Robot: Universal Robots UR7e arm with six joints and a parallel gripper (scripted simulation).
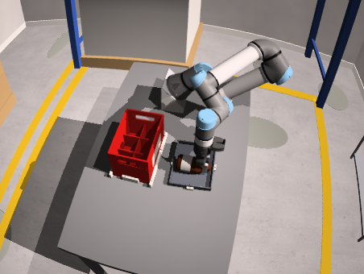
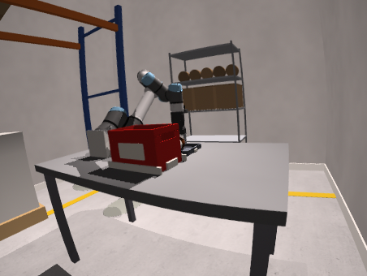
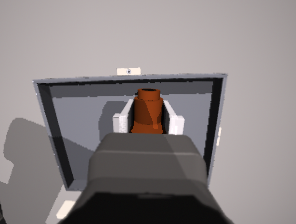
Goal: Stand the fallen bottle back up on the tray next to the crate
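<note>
My hand is 50 mm to the left of the bottle, 10 mm past it and 10 mm above it. Also, from my hand: tray 50 mm to the right, 30 mm below, 30 mm behind; red crate 320 mm to the right, 50 mm behind, 40 mm above.
</note>
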